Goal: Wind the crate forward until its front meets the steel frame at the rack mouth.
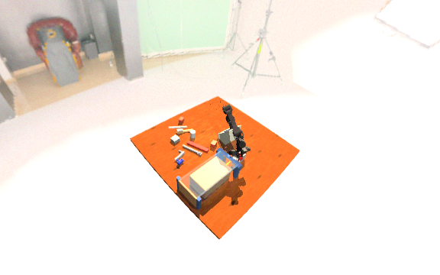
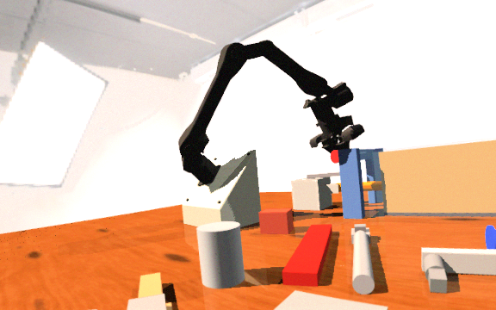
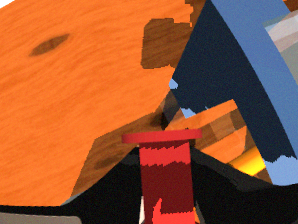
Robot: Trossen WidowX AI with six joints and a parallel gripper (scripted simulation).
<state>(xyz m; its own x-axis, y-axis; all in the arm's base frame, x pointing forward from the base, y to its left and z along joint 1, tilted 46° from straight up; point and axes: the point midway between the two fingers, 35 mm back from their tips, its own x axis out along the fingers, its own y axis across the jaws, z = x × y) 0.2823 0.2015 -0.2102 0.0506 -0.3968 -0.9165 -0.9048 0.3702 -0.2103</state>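
The frame is 70 mm to the right of my gripper tip, 60 mm ahead of it and 30 mm below it. The rest, counted from my gripper tip: winch (110 mm behind, 100 mm below, 70 mm to the right); then red knob (20 mm to the right, 10 mm behind); then clear-panelled cubby (310 mm ahead, 80 mm to the right, 20 mm below).
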